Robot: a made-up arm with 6 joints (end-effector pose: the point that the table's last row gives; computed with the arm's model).
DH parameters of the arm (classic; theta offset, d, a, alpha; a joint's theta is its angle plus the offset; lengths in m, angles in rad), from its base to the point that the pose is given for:
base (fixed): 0 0.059 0 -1.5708
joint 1: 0 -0.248 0.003 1.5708
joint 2: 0 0.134 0.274 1.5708
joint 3: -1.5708 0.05 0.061 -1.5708
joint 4: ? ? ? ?
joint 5: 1.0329 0 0.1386 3.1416
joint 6: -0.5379 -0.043 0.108 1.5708
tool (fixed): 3.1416 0.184 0 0
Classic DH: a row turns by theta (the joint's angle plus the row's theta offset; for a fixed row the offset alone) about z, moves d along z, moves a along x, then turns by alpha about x.
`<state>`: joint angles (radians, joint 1 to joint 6).
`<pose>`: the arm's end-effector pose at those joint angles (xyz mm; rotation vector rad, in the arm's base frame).
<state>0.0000 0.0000 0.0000 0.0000 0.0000 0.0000</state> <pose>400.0 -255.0 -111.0 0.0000 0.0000 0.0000</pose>
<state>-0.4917 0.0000 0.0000 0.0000 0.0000 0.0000</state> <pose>432.9 -255.0 98.0 0.0000 -0.4917 0.0000</pose>
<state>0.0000 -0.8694 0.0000 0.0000 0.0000 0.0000</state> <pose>253.8 -555.8 -111.0 0.0000 0.0000 -0.8694</pose>
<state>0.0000 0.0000 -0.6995 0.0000 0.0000 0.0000</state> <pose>175.4 -255.0 -118.8 0.0000 0.6995 0.0000</pose>
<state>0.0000 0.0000 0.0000 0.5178 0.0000 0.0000</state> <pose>400.0 -140.4 -57.9 0.5178 0.0000 0.0000</pose>
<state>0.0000 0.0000 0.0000 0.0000 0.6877 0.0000</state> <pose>523.3 -255.0 7.4 0.0000 0.6877 0.0000</pose>
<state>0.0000 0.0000 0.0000 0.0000 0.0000 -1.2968</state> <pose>655.9 -255.0 -141.3 0.0000 1.2968 0.0000</pose>
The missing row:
joint 4: 0 0.35 0.356 -1.5708
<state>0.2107 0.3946 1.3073 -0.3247 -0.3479 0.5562</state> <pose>753.6 -93.5 -44.4 0.0555 -2.0146 0.1261</pose>
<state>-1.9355 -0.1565 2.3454 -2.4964 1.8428 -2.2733</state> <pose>-76.2 -569.1 -82.0 1.3249 -0.1988 2.2514</pose>
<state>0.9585 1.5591 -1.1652 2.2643 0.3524 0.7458</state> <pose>57.4 167.5 232.8 0.5751 2.1356 -0.8041</pose>
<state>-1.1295 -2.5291 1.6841 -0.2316 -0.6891 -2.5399</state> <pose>-901.6 -565.8 -219.1 1.6996 -0.2825 -2.2260</pose>
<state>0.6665 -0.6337 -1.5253 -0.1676 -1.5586 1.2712</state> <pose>-563.1 -81.5 37.3 -0.3993 -0.6238 -0.2557</pose>
